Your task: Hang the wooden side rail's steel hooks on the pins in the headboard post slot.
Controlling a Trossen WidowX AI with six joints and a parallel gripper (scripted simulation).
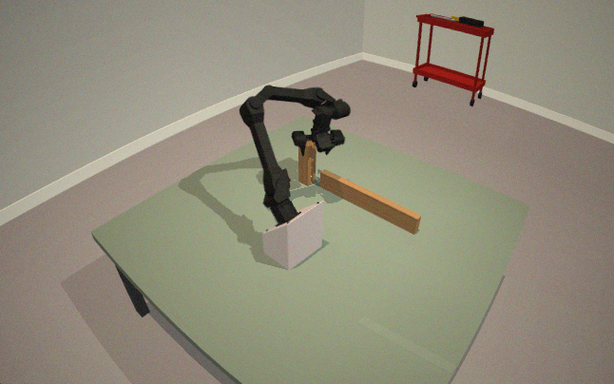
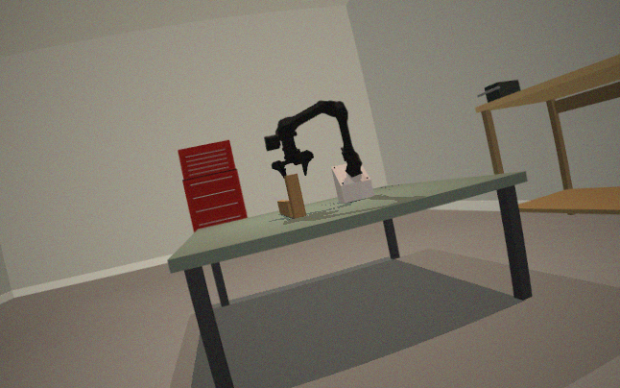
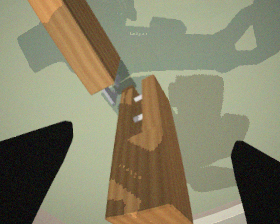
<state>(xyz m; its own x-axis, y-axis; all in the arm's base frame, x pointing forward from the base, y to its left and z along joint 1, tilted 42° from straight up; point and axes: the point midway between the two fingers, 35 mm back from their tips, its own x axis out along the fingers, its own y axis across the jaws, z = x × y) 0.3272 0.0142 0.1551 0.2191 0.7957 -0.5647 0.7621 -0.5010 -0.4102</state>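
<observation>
Right now my gripper tip is 4 cm short of the wooden headboard post, 5 cm to the right of it and 8 cm above it.
</observation>
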